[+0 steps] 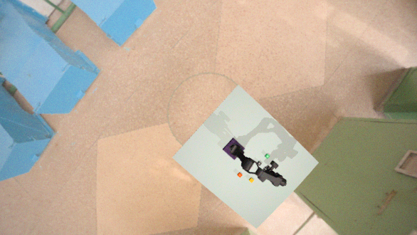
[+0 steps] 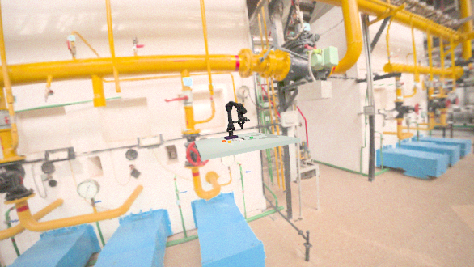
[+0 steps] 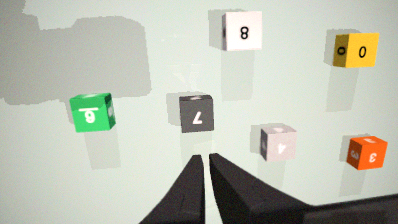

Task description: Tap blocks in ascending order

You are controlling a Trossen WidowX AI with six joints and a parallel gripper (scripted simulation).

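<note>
Right now the dark block is 10 mm behind my gripper tip and 110 mm below it. The rest, counted from my gripper tip: green block: 100 mm to the left, 110 mm below; yellow block: 60 mm ahead, 170 mm to the right, 110 mm below; white block: 70 mm ahead, 50 mm to the right, 110 mm below.
</note>
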